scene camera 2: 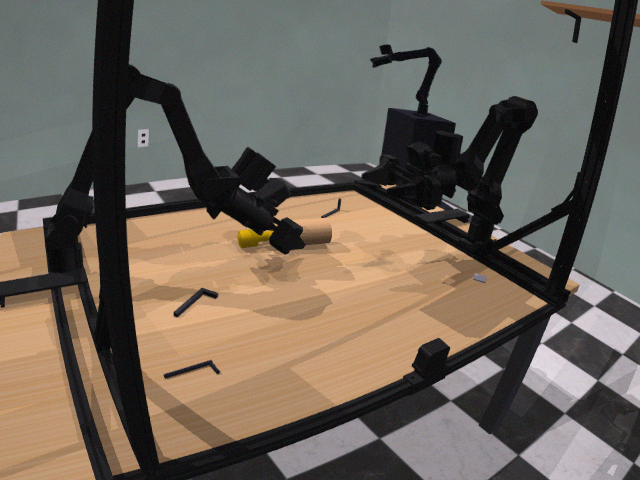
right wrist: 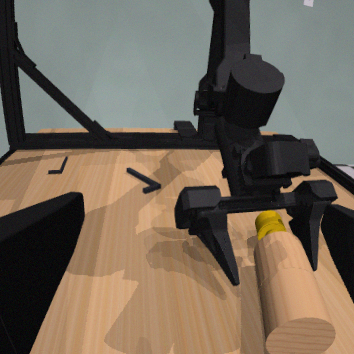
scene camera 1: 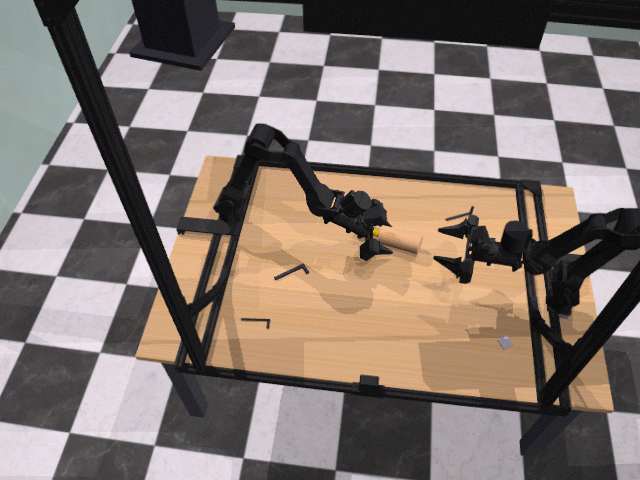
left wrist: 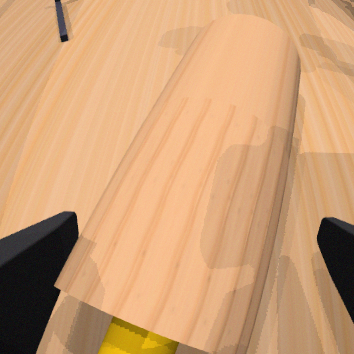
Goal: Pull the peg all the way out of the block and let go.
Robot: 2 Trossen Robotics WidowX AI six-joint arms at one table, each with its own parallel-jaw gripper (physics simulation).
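Places are measured from the left arm's base along level axes (x ahead, y left, z up), in metres.
Pixels of known places: left gripper, between the fingertips: (right wrist: 276, 278) (scene camera 1: 391, 240) (left wrist: 202, 227); right gripper, between the fingertips: (scene camera 2: 374, 183) (right wrist: 207, 211) (scene camera 1: 435, 243); left arm's base, origin of its link: (scene camera 2: 65, 268) (right wrist: 207, 137) (scene camera 1: 231, 216); right arm's base, origin of its link: (scene camera 2: 478, 238) (scene camera 1: 558, 303).
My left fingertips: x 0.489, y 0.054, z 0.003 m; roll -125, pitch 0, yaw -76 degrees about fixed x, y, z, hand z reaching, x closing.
Ahead of a thing's pixels: the offset from my left fingertips to its top centre. Level surfaces: height alone.
The yellow peg {dx -0.050, dy +0.010, dz +0.019 m} (scene camera 1: 375, 233) (scene camera 2: 248, 238) (left wrist: 137, 337) (right wrist: 270, 223) has a thick head and a narrower shaft that runs to the left end of the block. The round wooden block {dx +0.023, dy +0.003, dz +0.040 m} (scene camera 1: 400, 240) (scene camera 2: 317, 231) (left wrist: 200, 190) (right wrist: 290, 290) lies on its side on the table. My left gripper (scene camera 1: 391, 238) (left wrist: 202, 227) (right wrist: 276, 278) is open and empty, low over the block's peg end, one finger to each side. It hides part of the peg in both scene views. My right gripper (scene camera 1: 437, 243) (scene camera 2: 372, 182) is open and empty, to the right of the block, above the table.
Black L-shaped keys lie on the wooden table {dz -0.022 m} (scene camera 1: 330, 341): one key {dx -0.245, dy -0.191, dz -0.015 m} (scene camera 1: 291, 271) (scene camera 2: 195, 301) (right wrist: 143, 180) left of centre, another {dx -0.288, dy -0.366, dz -0.017 m} (scene camera 1: 255, 320) (scene camera 2: 191, 368) near the front left, a third {dx +0.175, dy +0.168, dz +0.009 m} (scene camera 1: 460, 213) (scene camera 2: 333, 209) behind the block. A small grey plate {dx +0.362, dy -0.226, dz -0.020 m} (scene camera 1: 505, 342) (scene camera 2: 479, 278) lies front right. A black frame borders the table.
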